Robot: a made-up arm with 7 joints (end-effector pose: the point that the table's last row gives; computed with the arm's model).
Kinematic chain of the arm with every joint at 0, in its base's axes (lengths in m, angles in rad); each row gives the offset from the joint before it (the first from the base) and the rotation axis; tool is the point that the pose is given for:
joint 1: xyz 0 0 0.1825 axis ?
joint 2: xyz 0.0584 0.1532 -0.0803 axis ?
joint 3: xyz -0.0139 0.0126 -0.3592 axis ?
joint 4: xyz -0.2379 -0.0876 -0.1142 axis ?
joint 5: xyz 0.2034 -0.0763 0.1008 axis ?
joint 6: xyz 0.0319 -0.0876 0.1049 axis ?
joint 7: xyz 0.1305 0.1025 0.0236 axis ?
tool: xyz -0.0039 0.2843 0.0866
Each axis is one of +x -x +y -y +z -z.
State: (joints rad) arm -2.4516 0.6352 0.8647 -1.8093 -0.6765 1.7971 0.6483
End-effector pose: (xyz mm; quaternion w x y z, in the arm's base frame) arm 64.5 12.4 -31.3 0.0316 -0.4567 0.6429 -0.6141
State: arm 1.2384 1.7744 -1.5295 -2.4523 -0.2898 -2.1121 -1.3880
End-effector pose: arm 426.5 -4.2 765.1 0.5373 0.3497 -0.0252 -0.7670
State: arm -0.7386 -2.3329 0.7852 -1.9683 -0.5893 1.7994 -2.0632
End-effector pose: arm 53.8 166.0 492.0 0.0143 0.4325 -0.6404 -0.6345
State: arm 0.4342 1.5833 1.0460 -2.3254 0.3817 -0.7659 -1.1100
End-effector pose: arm 277.6 130.8 715.3 0.2900 0.7814 0.4791 0.2754
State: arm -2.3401 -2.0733 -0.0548 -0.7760 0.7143 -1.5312 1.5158
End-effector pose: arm -354.0 55.4 663.0 0.1862 0.2120 -0.3467 -0.8945
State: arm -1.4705 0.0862 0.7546 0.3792 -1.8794 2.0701 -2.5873
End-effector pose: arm 805.5 196.2 -135.0 0.8472 -0.0979 0.5142 -0.0907
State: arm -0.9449 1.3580 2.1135 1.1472 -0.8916 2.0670 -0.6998
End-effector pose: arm -378.4 34.7 -139.5 0.3025 -0.0475 -0.1628 -0.9380
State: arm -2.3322 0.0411 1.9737 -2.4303 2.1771 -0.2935 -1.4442
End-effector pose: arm 715.8 339.8 -110.0 0.6586 0.0124 0.6567 -0.3671
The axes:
joint 1: +y
joint 2: +y
joint 3: +x
joint 4: -z
joint 5: -x
joint 6: -y
joint 7: -x

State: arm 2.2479 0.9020 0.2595 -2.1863 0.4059 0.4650 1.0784
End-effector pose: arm 510.9 377.2 595.7 0.7545 0.5086 0.4111 0.0547
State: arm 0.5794 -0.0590 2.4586 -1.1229 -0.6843 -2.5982 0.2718
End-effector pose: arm -502.0 -41.3 -134.2 0.4278 0.0823 -0.1272 0.8911
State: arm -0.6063 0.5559 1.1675 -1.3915 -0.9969 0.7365 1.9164
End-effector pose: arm -2.1 343.3 150.4 0.8773 0.2354 -0.4140 0.0605
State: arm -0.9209 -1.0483 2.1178 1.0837 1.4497 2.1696 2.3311
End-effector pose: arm 674.1 192.6 576.4 0.2888 0.0633 -0.4491 -0.8431
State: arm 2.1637 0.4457 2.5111 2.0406 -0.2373 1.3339 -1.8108
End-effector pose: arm 61.7 -11.1 885.1 0.1834 -0.6249 0.1595 -0.7419
